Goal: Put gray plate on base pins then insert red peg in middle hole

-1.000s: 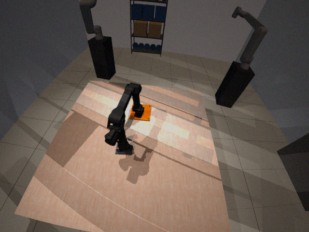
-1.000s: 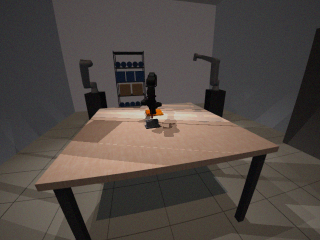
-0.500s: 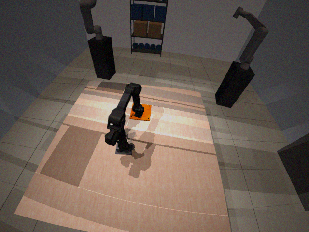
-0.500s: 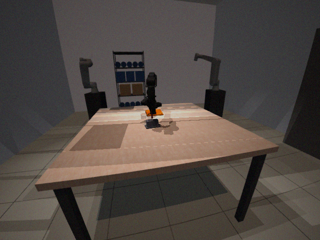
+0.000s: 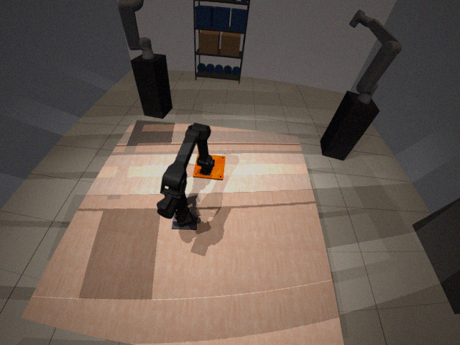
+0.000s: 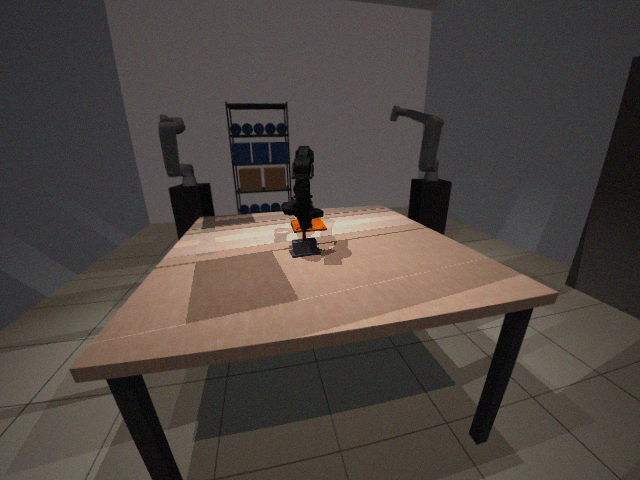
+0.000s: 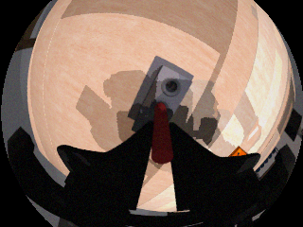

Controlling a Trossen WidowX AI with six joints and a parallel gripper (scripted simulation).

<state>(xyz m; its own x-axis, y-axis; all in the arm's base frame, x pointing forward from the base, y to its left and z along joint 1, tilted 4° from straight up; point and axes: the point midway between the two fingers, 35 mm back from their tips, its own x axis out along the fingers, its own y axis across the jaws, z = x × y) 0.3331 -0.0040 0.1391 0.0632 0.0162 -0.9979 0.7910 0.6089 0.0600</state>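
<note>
Now: the red peg right at my gripper tip. The rest, counted from my gripper tip: gray plate 5 cm below; then gray base 9 cm below.
</note>
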